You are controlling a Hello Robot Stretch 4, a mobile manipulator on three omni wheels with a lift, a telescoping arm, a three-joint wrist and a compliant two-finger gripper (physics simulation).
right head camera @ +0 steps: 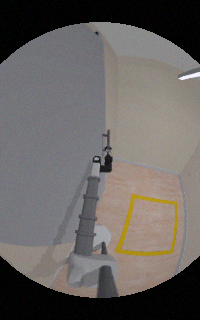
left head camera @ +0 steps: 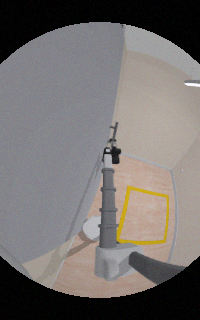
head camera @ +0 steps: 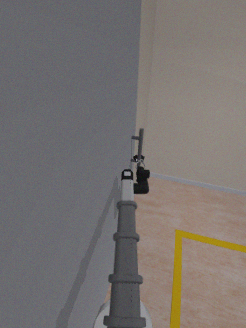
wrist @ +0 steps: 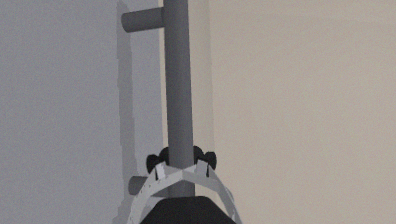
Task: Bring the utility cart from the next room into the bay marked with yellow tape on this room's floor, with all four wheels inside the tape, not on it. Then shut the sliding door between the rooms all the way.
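Pixels of known places: gripper, fingertip midpoint: [wrist: 181, 158]; robot's base, link origin: [right head camera: 97, 236] [left head camera: 95, 227].
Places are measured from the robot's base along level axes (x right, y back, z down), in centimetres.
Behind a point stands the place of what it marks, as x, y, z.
Note:
The sliding door [head camera: 65, 100] @[-11.9, -34.6, -148.0] [left head camera: 60, 125] @[-15.0, -24.0, -145.0] [right head camera: 55, 125] @[-11.3, -36.6, -143.8] [wrist: 60, 100] @[0.1, -76.2, -107.5] is the large grey panel at the left. Its dark vertical bar handle [head camera: 141, 137] @[8.2, -81.8, -117.6] [left head camera: 115, 129] @[8.2, -81.9, -114.9] [right head camera: 108, 137] @[8.5, -81.8, -114.6] [wrist: 178, 75] @[8.1, -81.8, -109.8] stands off the panel near the door's edge. My gripper [wrist: 181, 158] @[7.9, -87.3, -100.5] [head camera: 139, 159] @[7.9, -87.3, -100.5] is shut on the bar, with one fingertip pad on each side of it, between the two handle mounts. The yellow tape bay [head camera: 176, 280] @[48.9, -32.0, 2.6] [left head camera: 148, 191] @[110.6, -65.6, 2.5] [right head camera: 155, 199] @[112.5, -65.1, 2.7] lies on the floor to the right of my arm. The utility cart does not show in these views.
Beige walls [head camera: 200, 90] @[79.1, -167.1, -135.4] [left head camera: 155, 110] @[95.3, -162.4, -132.4] [right head camera: 150, 110] @[86.1, -165.1, -135.2] stand beyond the handle and to the right. A pale round base [left head camera: 93, 228] @[-4.3, 1.1, -18.7] [right head camera: 102, 237] @[8.5, 0.1, -18.7] shows low beside the arm, near the door. A ceiling lamp [left head camera: 192, 83] @[103.7, -104.1, -205.7] [right head camera: 190, 74] hangs at the upper right.

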